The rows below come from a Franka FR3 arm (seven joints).
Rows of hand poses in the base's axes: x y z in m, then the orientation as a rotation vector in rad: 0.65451, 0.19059, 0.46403, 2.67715, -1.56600, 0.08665; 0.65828, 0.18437, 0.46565, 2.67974, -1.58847, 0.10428; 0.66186, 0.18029, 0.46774, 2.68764, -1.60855, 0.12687; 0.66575, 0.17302, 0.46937, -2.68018, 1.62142, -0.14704; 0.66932, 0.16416, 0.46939, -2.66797, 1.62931, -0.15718; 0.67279, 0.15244, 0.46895, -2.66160, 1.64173, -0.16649; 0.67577, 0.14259, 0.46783, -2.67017, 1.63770, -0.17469; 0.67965, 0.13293, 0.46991, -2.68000, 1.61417, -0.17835; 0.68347, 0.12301, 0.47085, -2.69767, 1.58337, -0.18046; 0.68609, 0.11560, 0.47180, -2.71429, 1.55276, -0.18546; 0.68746, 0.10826, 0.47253, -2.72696, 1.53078, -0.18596; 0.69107, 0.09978, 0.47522, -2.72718, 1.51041, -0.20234; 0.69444, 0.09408, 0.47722, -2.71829, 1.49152, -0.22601
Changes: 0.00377, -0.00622, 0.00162, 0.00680, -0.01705, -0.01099; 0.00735, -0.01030, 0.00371, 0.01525, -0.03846, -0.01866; 0.01124, -0.01757, 0.00534, 0.01965, -0.05613, -0.02754; 0.01481, -0.02643, 0.00536, 0.02144, -0.06509, -0.03559; 0.01828, -0.03815, 0.00492, 0.01724, -0.06968, -0.04440; 0.02126, -0.04800, 0.00380, 0.00976, -0.07103, -0.03940; 0.02514, -0.05766, 0.00588, 0.01141, -0.07448, -0.02318; 0.02896, -0.06758, 0.00682, 0.01077, -0.07517, -0.00048; 0.03158, -0.07499, 0.00777, 0.00940, -0.07760, 0.02182; 0.03295, -0.08233, 0.00850, 0.00882, -0.07727, 0.03801; 0.03656, -0.09081, 0.01119, 0.01067, -0.09066, 0.04989; 0.03993, -0.09651, 0.01319, 0.01567, -0.11184, 0.05846
